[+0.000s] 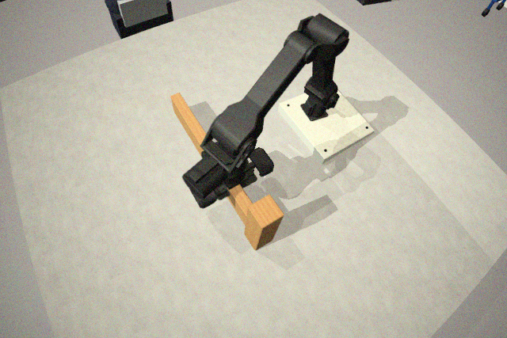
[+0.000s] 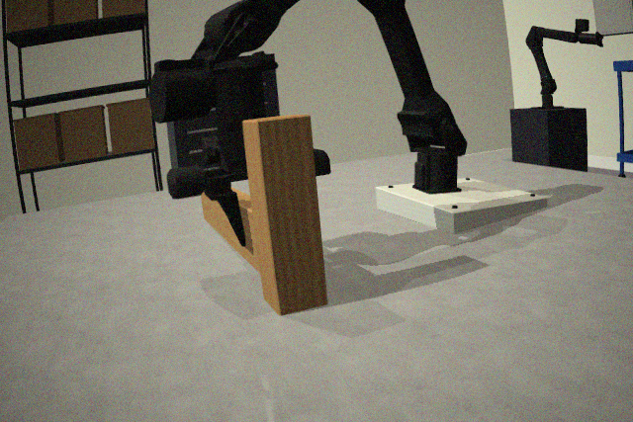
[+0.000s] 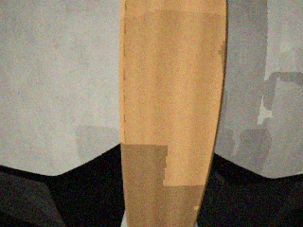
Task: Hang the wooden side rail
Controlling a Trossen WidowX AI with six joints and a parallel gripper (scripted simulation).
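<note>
The headboard post lies 12 cm to the left of my gripper tip, 5 cm above it and 2 cm behind it.
</note>
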